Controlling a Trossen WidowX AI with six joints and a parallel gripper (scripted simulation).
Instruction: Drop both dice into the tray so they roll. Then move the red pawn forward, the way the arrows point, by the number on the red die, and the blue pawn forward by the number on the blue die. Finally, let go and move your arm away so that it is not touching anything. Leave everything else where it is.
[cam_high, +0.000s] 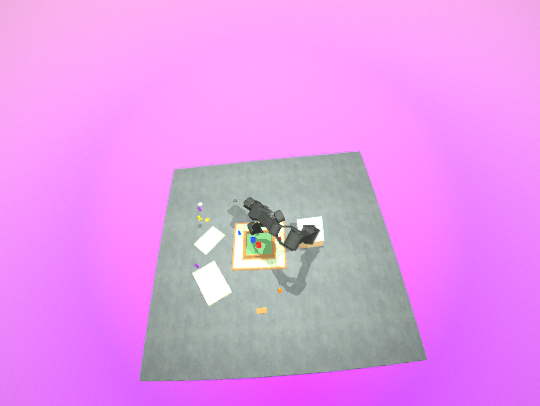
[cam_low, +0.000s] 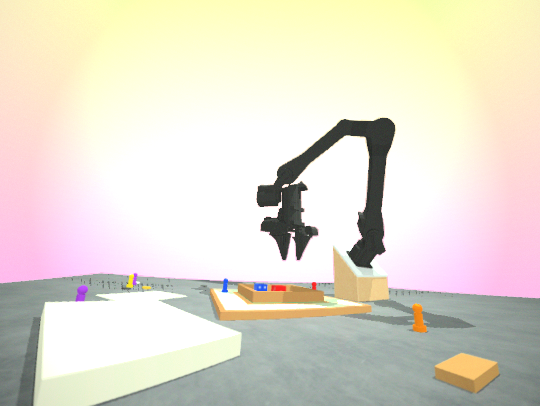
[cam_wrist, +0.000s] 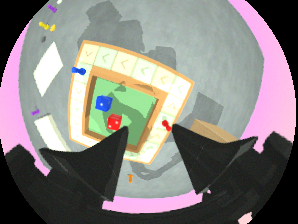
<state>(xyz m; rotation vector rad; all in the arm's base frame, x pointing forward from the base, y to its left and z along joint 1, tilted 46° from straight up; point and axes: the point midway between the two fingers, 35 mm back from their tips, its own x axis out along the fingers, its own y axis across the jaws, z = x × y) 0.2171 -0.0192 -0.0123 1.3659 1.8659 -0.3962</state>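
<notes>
The red pawn lies 70 mm below my gripper tip, 60 mm behind it and 20 mm to the left of it. Round my gripper tip: orange pawn 300 mm to the left, 80 mm below, 50 mm behind; then blue pawn 170 mm ahead, 70 mm below, 30 mm to the right.
</notes>
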